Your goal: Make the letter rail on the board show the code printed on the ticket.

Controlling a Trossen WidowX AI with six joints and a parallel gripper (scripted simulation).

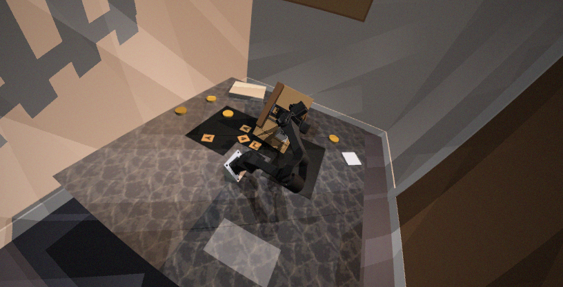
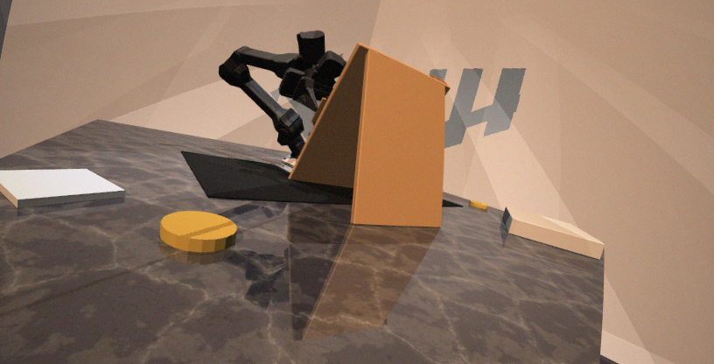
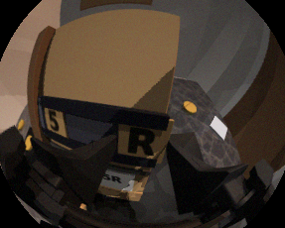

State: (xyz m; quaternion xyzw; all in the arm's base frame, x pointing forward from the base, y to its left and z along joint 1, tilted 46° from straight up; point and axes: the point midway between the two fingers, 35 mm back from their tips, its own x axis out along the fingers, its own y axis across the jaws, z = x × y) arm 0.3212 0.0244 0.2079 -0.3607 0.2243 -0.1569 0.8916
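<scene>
My gripper tip is 8 cm above the white ticket, 5 cm to the right of it and 5 cm past it. Round my gripper tip: black mat 17 cm below, 16 cm behind, 15 cm to the left; then pale flat box 55 cm to the left, 31 cm ahead, 15 cm below; then pale card 39 cm to the right, 16 cm below, 11 cm ahead.
</scene>
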